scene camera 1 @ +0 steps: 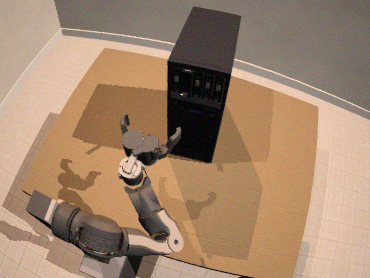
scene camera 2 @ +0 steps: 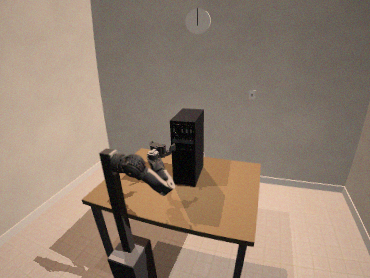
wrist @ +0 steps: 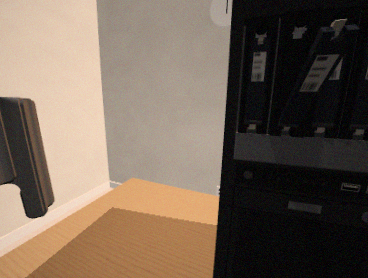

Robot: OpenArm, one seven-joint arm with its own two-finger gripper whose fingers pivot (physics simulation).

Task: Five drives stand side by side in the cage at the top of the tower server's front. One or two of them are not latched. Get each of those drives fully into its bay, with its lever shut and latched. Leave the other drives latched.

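The tower server stands upright with its drive cage at the top of its front. In the wrist view, the leftmost drive has its lever upright and shut. The second drive's lever is swung outward, its top end far out from the cage. The third drive is partly hidden behind that lever. In scene camera 1, the third, fourth and fifth drives look shut. How far the second drive sits in its bay is unclear. My gripper is open and empty, left of the tower's front, below the cage.
The wooden table carries the tower. The arm reaches in from the table's front left. The gripper's right finger is near the tower's left front edge. A grey ledge runs under the drive cage. A wall stands behind the table.
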